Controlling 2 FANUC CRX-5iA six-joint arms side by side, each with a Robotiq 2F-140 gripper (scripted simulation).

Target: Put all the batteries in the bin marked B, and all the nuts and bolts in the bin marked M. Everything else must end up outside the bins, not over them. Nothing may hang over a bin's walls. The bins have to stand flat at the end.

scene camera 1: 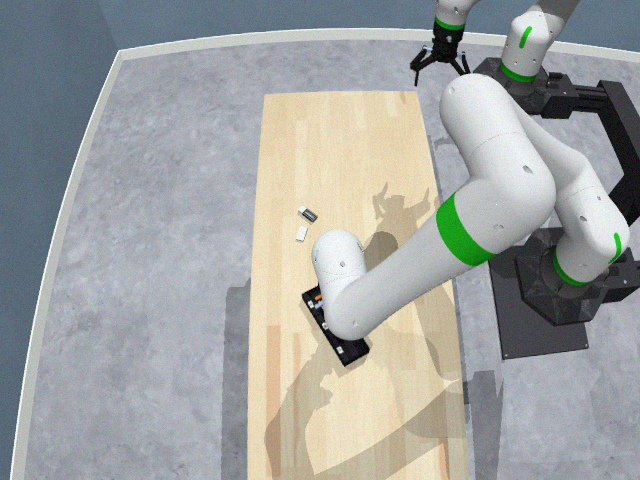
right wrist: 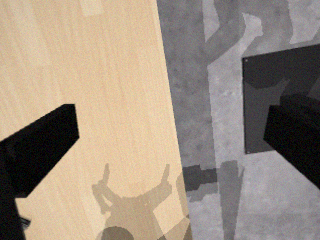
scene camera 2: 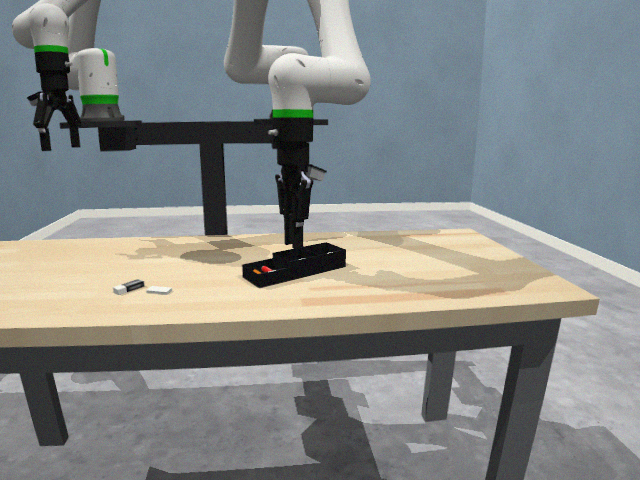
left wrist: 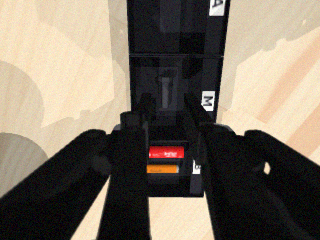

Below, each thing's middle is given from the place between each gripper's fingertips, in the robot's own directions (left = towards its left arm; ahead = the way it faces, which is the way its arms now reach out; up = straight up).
Right now the black three-part bin block [scene camera 2: 287, 265] is 1 cm ahead of my left hand [scene camera 2: 293, 245] and 8 cm below it.
My right gripper [scene camera 2: 62, 149] is now 33 cm short of the black three-part bin block, 71 cm to the right of it and 28 cm above it.
